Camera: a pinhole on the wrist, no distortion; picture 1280 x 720 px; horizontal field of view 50.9 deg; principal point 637.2 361.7 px. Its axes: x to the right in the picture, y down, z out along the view. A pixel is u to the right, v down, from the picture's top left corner.
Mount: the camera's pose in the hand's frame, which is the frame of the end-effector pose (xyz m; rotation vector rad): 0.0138 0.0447 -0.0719 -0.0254 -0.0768 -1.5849
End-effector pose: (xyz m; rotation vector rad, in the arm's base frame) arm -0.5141 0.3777 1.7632 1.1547 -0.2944 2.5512
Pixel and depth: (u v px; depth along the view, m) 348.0 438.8 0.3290
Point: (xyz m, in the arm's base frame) -0.4054 0.1765 1.9378
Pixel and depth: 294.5 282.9 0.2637
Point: -0.4282 0.1974 1.8708
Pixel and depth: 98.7 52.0 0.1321
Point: -0.5032 0.2574 1.7785
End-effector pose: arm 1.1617 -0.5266 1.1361 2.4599 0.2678 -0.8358
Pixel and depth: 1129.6 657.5 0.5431
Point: 0.9616 -0.6847 0.6902
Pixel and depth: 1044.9 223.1 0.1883
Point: 1.0913 -0.5909 1.0640
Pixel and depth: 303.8 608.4 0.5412
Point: 1.0758 -0.9524 0.8534
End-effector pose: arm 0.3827 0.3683 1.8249 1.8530 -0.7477 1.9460
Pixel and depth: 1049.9 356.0 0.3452
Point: 0.6303 0.2339 1.8310
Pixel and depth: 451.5 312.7 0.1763
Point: 0.4176 0.2432 1.8168
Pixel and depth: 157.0 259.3 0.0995
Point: 0.3516 0.2839 1.8170
